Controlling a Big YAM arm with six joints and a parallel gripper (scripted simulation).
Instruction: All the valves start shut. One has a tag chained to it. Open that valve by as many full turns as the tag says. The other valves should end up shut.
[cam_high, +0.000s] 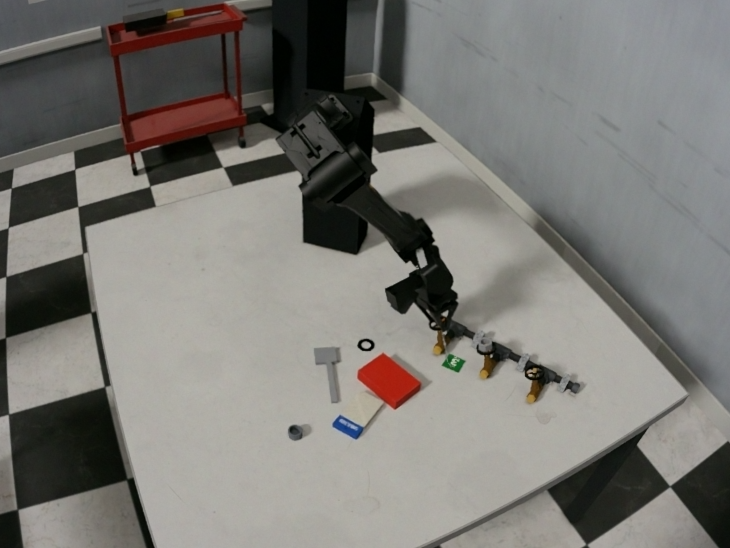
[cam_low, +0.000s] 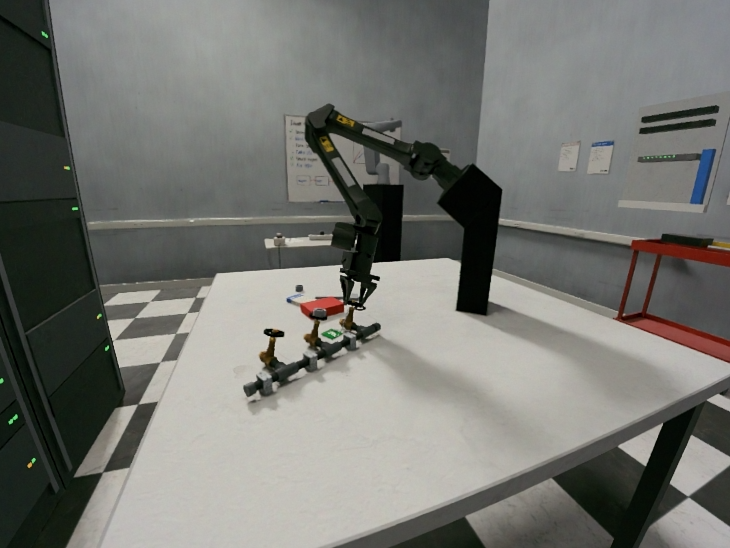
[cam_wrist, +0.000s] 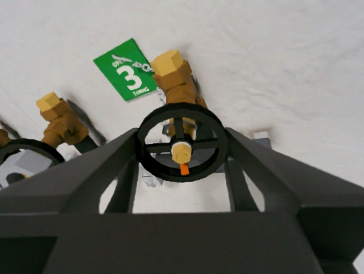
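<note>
My hand is 80 mm above the green tag, 70 mm short of it and 20 mm to the left of it. Also, from my hand: grey t-shaped tool (230 mm to the right, 130 mm behind, 80 mm below); then card (280 mm to the right, 70 mm below, 10 mm ahead); then red box (160 mm to the right, 70 mm below).
</note>
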